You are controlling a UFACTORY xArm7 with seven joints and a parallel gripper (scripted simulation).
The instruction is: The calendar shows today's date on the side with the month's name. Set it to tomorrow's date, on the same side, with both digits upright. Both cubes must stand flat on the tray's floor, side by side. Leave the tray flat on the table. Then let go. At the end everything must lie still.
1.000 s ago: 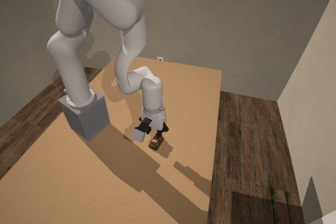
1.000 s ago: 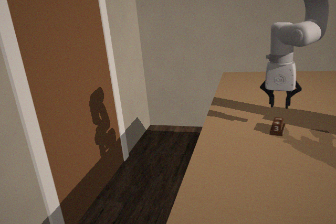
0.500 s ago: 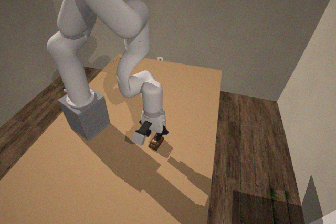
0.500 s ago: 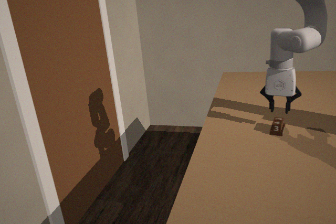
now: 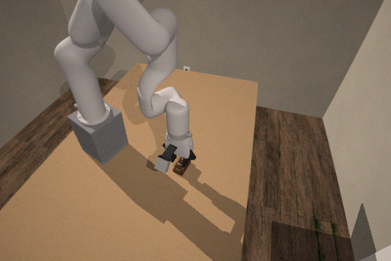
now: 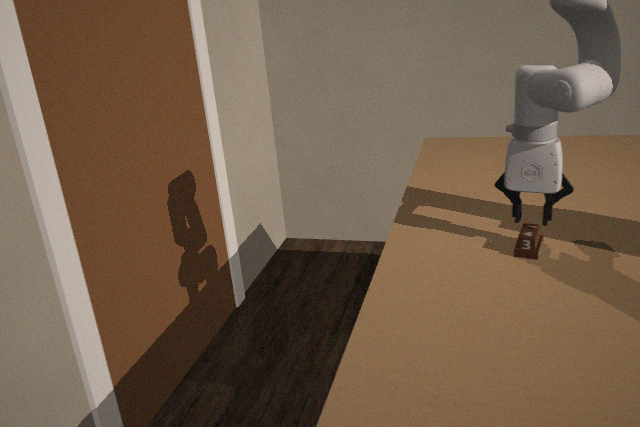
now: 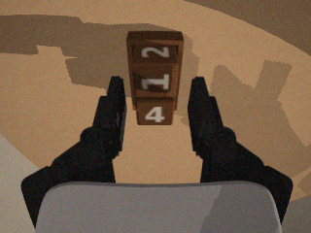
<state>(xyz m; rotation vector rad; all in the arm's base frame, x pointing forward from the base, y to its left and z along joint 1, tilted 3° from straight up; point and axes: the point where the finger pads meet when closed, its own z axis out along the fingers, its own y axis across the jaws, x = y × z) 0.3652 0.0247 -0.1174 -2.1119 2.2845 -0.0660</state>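
Right now the digit cube is 50 mm below my hand. Round my hand: brown calendar tray (60 mm below, 20 mm to the left).
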